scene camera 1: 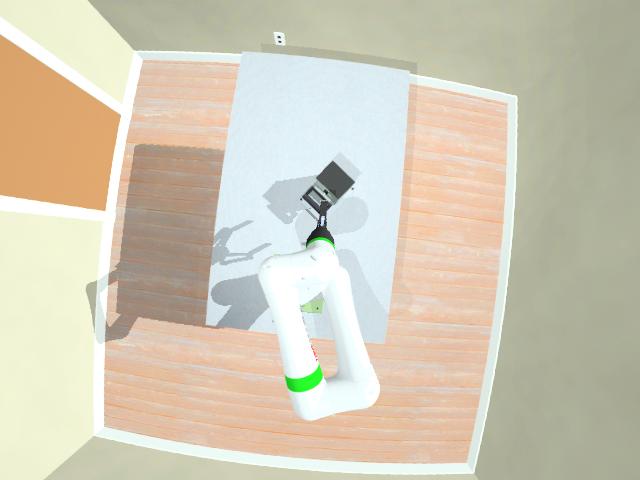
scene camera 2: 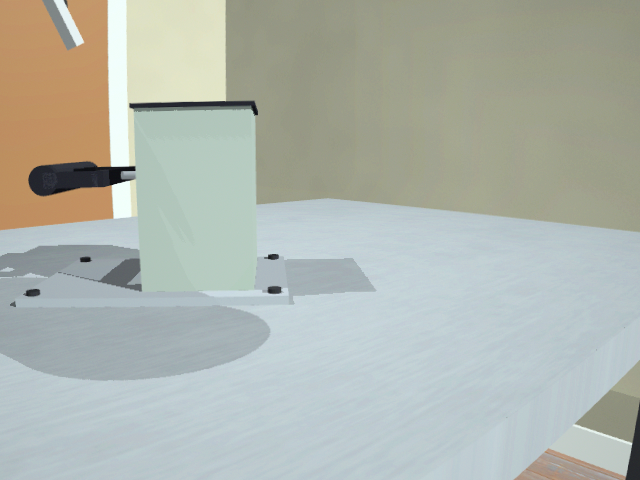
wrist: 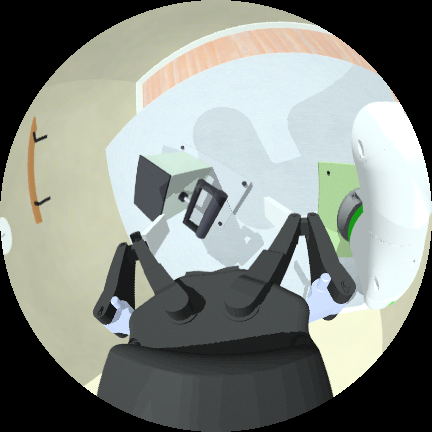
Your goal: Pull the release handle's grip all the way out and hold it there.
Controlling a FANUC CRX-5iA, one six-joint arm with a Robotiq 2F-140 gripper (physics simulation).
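The release handle's black loop grip sticks out sideways from a pale green box with a dark lid. A short length of light rod shows between grip and box in scene camera 2 and the wrist view. My gripper is wide open and empty. In the wrist view the grip lies beyond the fingertips, between their directions and nearer the left one. In scene camera 2 one finger shows at the top left, above the grip's height and apart from it.
The box stands on a bolted base plate on the pale table. My white arm rises near a green mounting plate. A wall rail with black hooks shows at the far left in the wrist view.
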